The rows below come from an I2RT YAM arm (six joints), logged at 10 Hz.
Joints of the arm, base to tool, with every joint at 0 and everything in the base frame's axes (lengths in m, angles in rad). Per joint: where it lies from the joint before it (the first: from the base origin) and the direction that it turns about. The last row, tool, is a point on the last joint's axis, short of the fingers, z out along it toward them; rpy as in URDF.
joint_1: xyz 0 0 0.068 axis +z
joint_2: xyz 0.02 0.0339 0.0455 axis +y
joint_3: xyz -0.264 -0.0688 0 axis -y
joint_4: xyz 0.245 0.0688 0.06 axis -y
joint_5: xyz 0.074 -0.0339 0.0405 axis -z
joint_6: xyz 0.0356 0 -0.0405 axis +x
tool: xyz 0 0 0 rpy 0 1.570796 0
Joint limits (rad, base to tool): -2.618..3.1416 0..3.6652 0..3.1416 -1.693..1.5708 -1.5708..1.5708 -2.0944..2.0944
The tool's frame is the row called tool.
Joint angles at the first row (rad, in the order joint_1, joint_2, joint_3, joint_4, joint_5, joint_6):
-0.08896 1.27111 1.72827 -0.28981 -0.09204 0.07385
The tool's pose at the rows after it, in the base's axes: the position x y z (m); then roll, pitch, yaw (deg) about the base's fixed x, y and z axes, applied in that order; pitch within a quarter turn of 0, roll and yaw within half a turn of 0:
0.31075 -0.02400 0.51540 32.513 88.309 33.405
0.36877 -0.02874 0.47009 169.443 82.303 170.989
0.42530 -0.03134 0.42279 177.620 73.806 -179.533
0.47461 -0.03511 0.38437 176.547 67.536 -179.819
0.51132 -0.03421 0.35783 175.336 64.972 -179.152
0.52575 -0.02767 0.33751 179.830 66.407 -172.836
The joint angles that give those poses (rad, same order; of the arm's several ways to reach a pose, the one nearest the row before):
-0.08897 1.45836 1.79155 -0.30817 -0.10431 0.01847
-0.08897 1.62100 1.82075 -0.33270 -0.11656 0.00920
-0.08441 1.81417 1.91260 -0.38331 -0.13040 -0.02600
-0.08436 2.01821 2.07970 -0.45695 -0.14110 -0.03374
-0.07826 2.19028 2.25631 -0.50777 -0.16564 -0.03987
-0.06445 2.23018 2.22890 -0.41739 -0.17644 -0.07665

